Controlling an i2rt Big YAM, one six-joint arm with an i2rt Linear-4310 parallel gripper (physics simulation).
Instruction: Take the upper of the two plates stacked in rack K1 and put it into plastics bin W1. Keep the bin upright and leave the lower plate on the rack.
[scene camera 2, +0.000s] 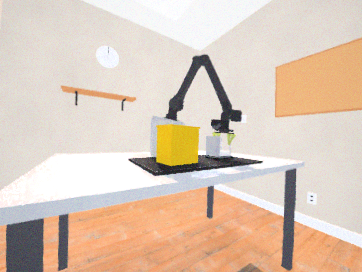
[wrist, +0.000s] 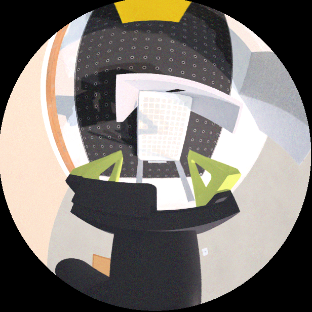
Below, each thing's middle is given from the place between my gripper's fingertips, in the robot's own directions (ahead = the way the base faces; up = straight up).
Right now my hand is 5 cm above the gridded plate (wrist: 162, 116), 2 cm to the left of it and 2 cm past it. The rest, counted from my hand: yellow plastics bin (scene camera 2: 176, 144) (36 cm to the right, 2 cm ahead).
